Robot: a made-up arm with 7 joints.
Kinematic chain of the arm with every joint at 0, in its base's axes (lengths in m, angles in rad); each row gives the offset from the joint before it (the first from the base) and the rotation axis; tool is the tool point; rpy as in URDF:
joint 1: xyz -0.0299 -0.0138 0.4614 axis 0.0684 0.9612 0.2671
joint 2: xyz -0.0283 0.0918 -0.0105 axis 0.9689 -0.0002 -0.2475
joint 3: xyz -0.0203 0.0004 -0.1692 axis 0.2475 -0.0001 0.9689
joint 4: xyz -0.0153 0.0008 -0.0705 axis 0.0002 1 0
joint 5: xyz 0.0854 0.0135 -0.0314 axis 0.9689 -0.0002 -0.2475
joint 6: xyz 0.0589 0.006 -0.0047 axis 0.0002 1 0
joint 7: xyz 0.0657 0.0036 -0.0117 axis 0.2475 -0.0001 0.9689
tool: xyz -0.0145 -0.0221 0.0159 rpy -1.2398 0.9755 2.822
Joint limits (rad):
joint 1: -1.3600..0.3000
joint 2: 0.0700..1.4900
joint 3: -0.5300..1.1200
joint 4: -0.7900..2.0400
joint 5: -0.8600..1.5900
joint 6: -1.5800..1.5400
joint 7: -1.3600..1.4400
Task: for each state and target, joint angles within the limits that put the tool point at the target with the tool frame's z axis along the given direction. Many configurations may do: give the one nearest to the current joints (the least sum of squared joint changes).
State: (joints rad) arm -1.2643 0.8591 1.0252 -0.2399 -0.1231 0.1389 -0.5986
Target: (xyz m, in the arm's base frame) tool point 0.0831 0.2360 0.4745 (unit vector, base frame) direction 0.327 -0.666 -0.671
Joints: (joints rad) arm -0.8744 0.6230 1.1200 -0.6765 -0.2814 0.1411 -0.4179
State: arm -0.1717 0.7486 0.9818 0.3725 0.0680 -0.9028 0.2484
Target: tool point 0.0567 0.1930 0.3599 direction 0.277 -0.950 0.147
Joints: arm -0.1940 0.3107 0.5882 -0.4287 -0.4124 -1.1450 0.7017
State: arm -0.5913 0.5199 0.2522 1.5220 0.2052 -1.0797 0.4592
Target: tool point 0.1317 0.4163 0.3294 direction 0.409 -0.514 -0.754
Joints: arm -0.4420 1.1159 0.4845 1.3701 0.0236 -1.2708 0.4892
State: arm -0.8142 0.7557 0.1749 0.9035 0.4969 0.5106 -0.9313
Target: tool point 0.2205 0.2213 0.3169 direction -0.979 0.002 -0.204
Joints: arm -0.4616 0.7429 0.0339 0.0972 0.5200 -0.0297 -0.8833
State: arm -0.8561 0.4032 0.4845 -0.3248 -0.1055 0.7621 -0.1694
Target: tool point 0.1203 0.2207 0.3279 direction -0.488 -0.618 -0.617
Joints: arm -0.0928 0.6069 0.3713 -0.4442 0.2849 0.3512 -0.2362
